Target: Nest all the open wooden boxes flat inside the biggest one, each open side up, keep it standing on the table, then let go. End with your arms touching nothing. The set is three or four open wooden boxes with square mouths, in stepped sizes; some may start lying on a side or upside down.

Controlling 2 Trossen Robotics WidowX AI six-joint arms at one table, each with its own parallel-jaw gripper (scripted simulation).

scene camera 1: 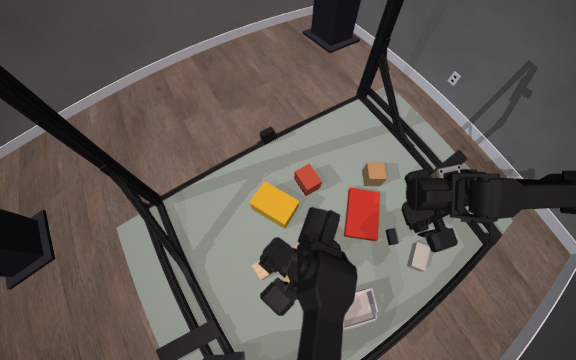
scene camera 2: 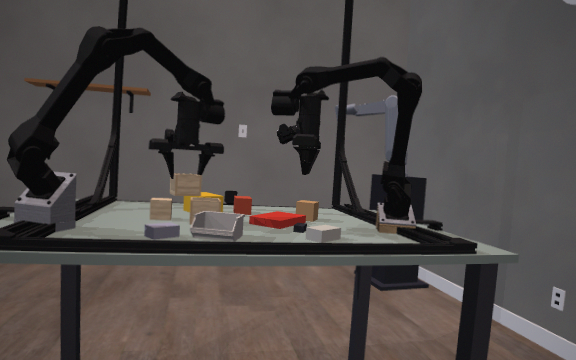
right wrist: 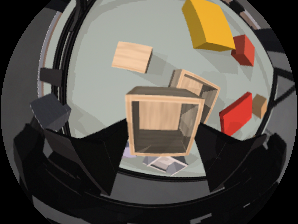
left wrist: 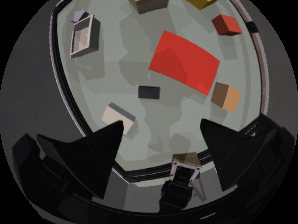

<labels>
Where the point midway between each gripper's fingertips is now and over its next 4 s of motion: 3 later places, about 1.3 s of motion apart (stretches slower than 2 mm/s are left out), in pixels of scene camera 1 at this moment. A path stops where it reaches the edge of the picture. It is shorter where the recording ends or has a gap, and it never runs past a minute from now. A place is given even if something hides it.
My left gripper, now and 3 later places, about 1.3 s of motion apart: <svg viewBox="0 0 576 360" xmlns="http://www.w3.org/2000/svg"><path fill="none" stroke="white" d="M413 218L367 204L380 200L390 214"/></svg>
My right gripper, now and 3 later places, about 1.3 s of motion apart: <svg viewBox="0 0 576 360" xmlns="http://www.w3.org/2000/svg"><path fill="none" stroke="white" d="M299 273L313 253L313 250L311 252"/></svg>
</labels>
